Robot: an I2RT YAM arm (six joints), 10 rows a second.
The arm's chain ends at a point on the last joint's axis. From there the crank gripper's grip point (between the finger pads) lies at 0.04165 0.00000 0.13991 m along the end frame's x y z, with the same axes.
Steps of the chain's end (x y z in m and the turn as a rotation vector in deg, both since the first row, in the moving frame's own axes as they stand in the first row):
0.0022, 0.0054, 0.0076, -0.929, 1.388, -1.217
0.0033, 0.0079, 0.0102, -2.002, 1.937, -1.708
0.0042, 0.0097, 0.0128, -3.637, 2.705, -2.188
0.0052, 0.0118, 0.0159, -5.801, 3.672, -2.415
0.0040, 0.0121, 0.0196, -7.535, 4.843, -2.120
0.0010, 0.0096, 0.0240, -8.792, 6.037, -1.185
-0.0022, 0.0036, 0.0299, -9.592, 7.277, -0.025
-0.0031, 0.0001, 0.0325, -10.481, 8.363, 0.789
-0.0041, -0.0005, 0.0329, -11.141, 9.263, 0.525
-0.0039, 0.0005, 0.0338, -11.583, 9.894, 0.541
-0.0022, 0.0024, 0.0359, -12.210, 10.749, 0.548
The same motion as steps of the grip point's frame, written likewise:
0.0056, 0.0067, 0.0065, -0.929, 1.388, -1.217
0.0081, 0.0115, 0.0086, -2.002, 1.937, -1.708
0.0109, 0.0168, 0.0104, -3.637, 2.705, -2.188
0.0143, 0.0239, 0.0123, -5.801, 3.672, -2.415
0.0159, 0.0284, 0.0145, -7.535, 4.843, -2.120
0.0156, 0.0296, 0.0173, -8.792, 6.037, -1.185
0.0151, 0.0264, 0.0216, -9.592, 7.277, -0.025
0.0165, 0.0256, 0.0226, -10.481, 8.363, 0.789
0.0176, 0.0262, 0.0218, -11.141, 9.263, 0.525
0.0192, 0.0282, 0.0217, -11.583, 9.894, 0.541
0.0228, 0.0315, 0.0225, -12.210, 10.749, 0.548

